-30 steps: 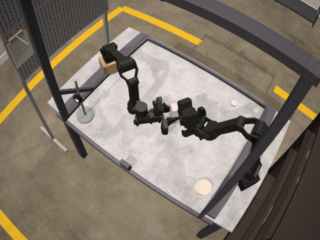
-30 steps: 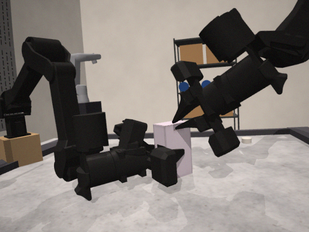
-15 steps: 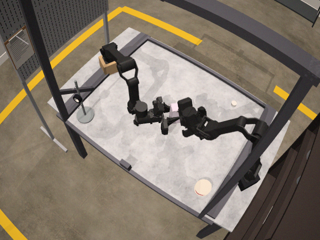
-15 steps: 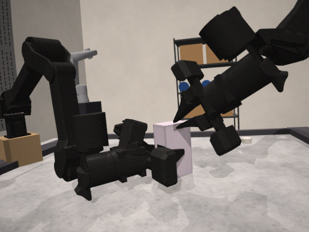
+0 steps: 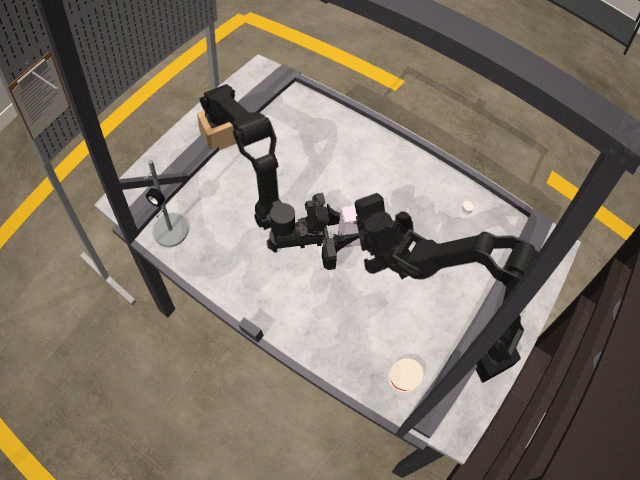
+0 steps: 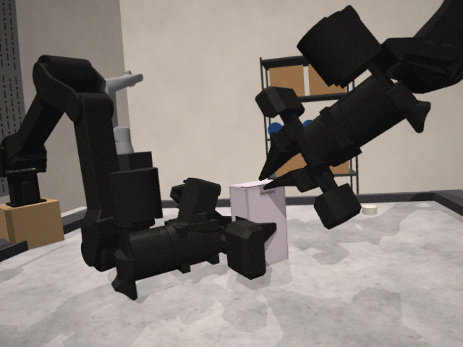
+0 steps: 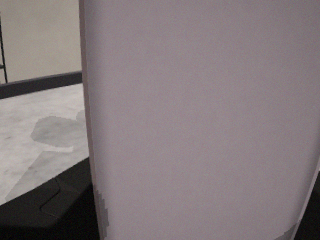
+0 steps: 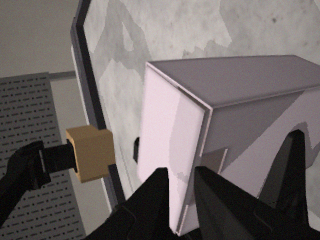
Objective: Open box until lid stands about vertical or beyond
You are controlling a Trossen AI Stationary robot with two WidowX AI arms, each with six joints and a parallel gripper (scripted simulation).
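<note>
Right now my left hand is 2 cm short of the carton, 1 cm to the left of it and 2 cm below it.
</note>
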